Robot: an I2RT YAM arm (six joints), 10 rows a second.
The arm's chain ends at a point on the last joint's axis. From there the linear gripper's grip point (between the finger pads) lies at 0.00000 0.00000 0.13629 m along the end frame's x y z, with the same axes.
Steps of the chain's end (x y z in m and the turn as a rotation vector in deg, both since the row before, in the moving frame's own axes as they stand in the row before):
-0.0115 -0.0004 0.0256 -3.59 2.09 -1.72
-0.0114 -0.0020 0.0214 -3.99 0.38 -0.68
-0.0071 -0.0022 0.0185 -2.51 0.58 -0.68
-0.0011 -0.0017 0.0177 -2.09 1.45 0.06
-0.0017 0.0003 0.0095 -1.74 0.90 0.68
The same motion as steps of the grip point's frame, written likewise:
-0.0064 0.0081 0.0252 -3.59 2.09 -1.72
-0.0104 0.0075 0.0211 -3.99 0.38 -0.68
-0.0057 0.0038 0.0184 -2.51 0.58 -0.68
0.0023 0.0033 0.0176 -2.09 1.45 0.06
0.0004 0.0045 0.0094 -1.74 0.90 0.68

